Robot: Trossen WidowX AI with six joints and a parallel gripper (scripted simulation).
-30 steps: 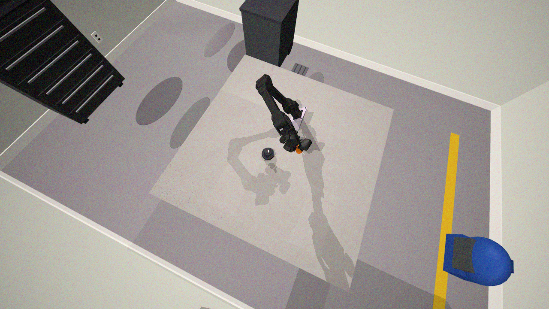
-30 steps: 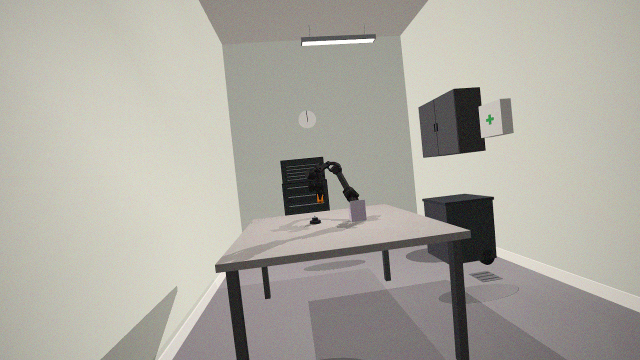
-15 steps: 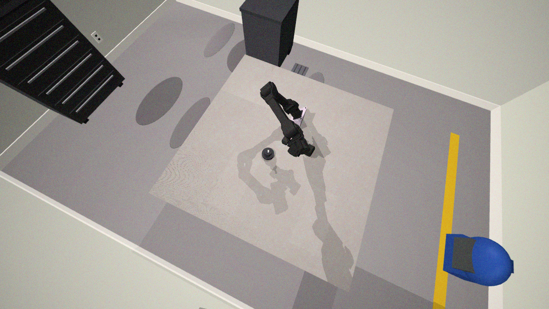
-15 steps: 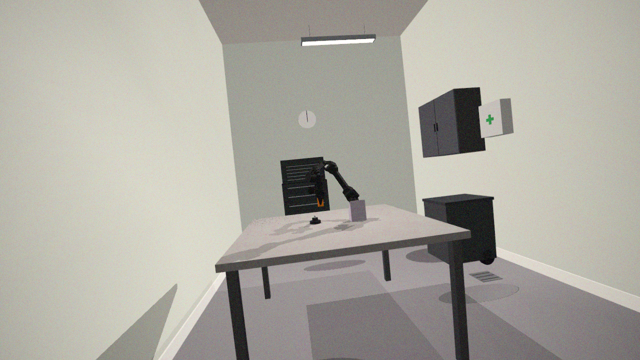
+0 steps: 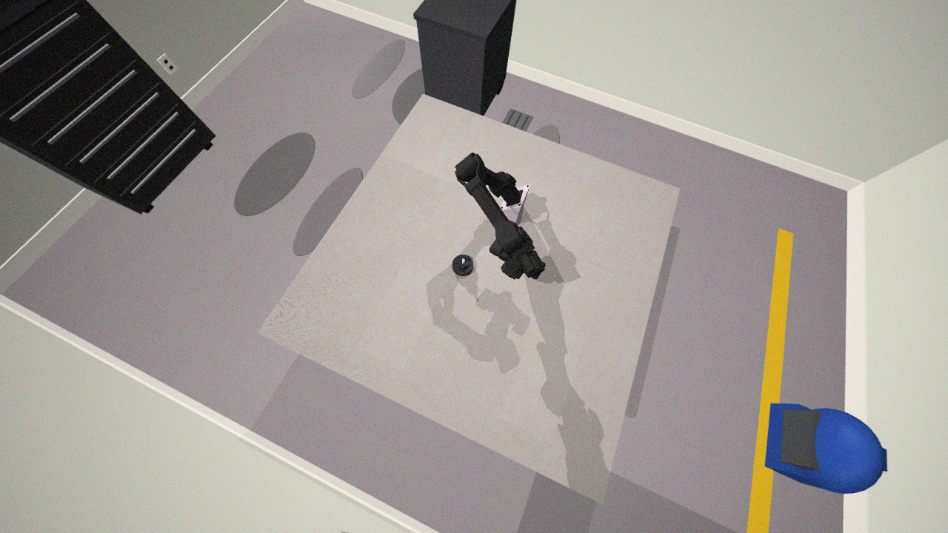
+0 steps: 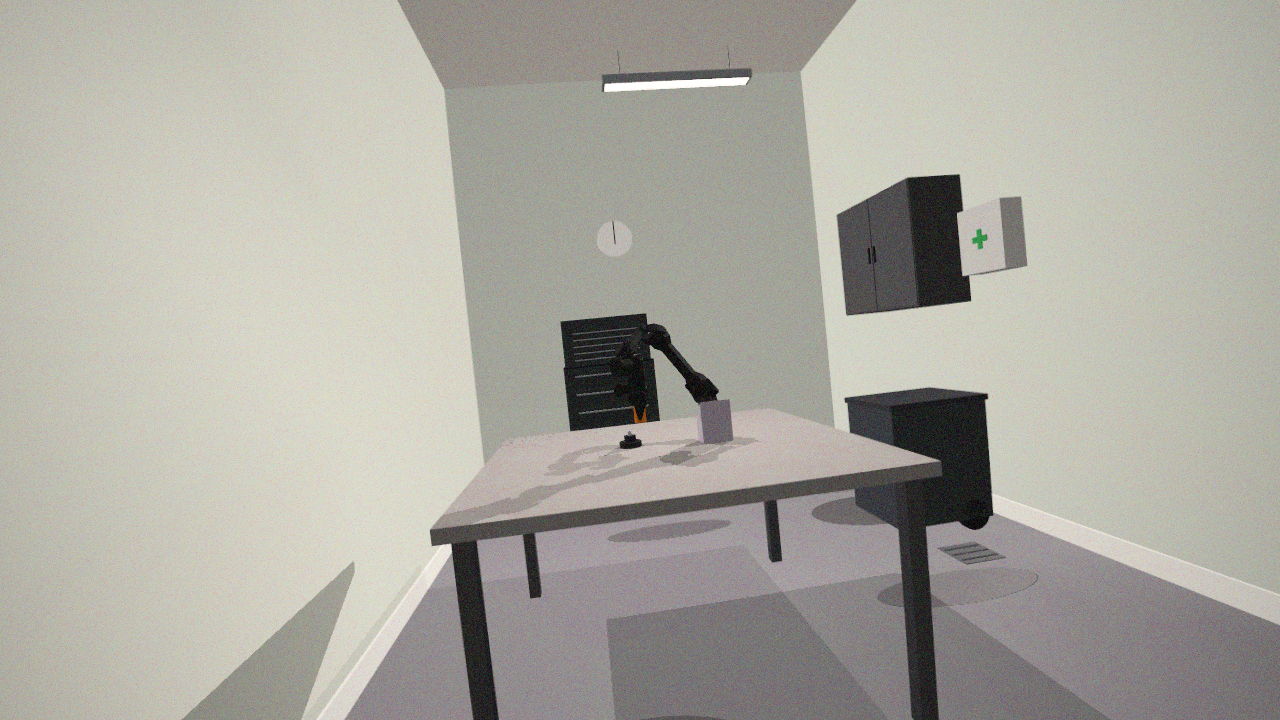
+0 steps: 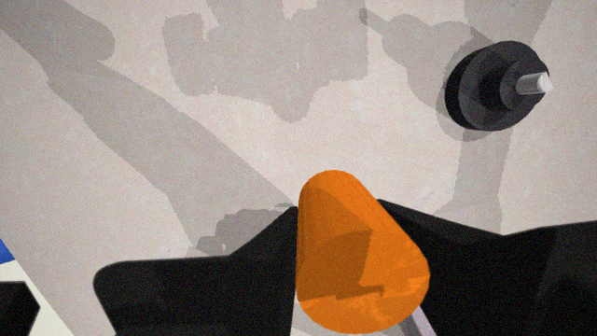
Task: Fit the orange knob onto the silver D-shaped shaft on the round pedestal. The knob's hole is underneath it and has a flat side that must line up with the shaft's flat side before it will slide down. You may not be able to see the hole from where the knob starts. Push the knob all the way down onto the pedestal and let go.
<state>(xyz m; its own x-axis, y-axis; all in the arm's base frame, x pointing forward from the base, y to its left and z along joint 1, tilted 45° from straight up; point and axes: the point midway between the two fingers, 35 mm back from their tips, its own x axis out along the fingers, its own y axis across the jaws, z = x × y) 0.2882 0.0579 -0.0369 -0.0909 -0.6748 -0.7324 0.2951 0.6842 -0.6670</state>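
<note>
Right now my gripper tip is 10 mm short of the dark round pedestal, 190 mm to the left of it and 90 mm above it. The rest, counted from my gripper tip: orange knob (30 mm above).
</note>
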